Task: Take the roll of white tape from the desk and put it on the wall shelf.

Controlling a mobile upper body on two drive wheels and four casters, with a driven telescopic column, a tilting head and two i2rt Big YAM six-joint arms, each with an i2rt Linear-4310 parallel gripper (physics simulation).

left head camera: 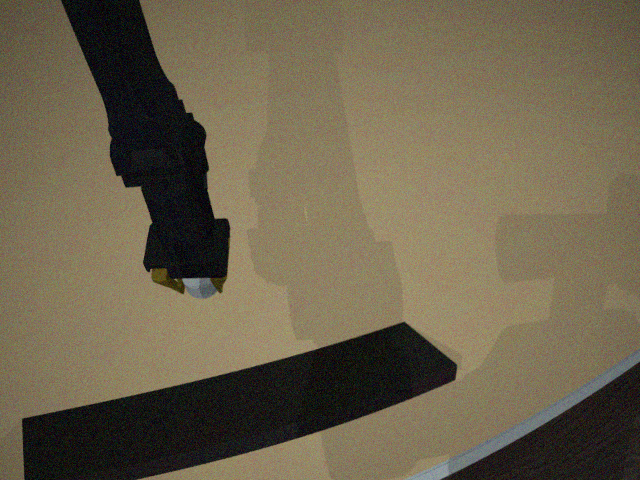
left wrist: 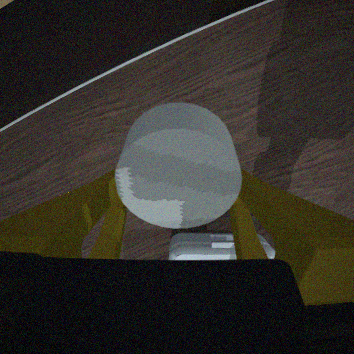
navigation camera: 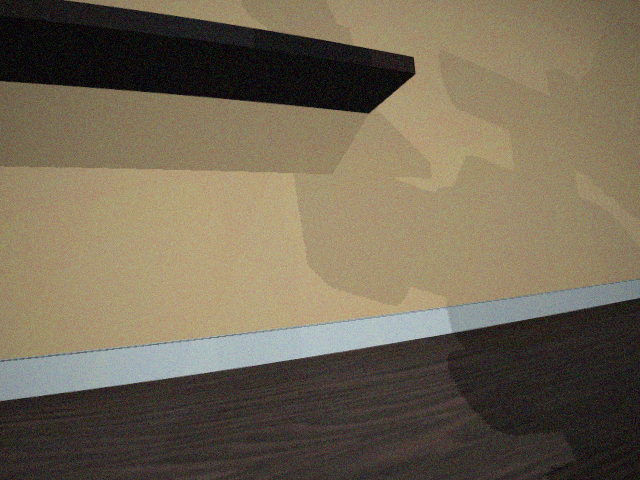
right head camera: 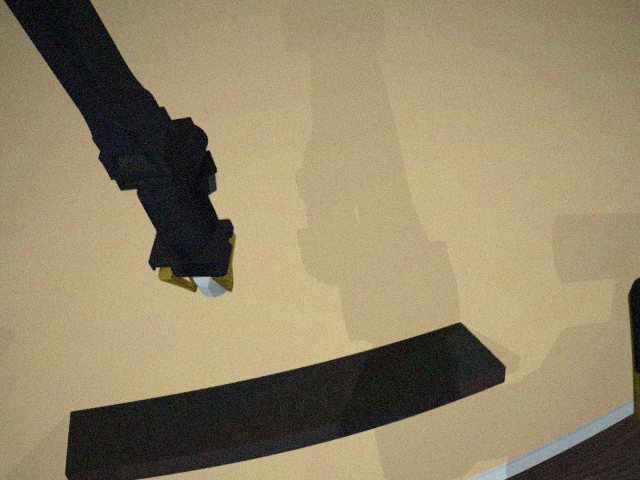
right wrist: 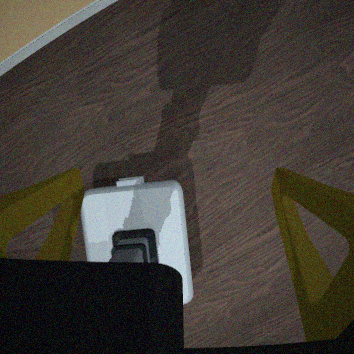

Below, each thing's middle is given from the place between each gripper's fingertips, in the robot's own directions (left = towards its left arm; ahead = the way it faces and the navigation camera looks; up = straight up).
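Labels:
With the roll of white tape (left wrist: 177, 168) as my reference, my right hand is 460 mm to the right of the roll of white tape, 430 mm short of it and 120 mm above it.
The roll of white tape is 10 mm above my left hand and 10 mm ahead of it.

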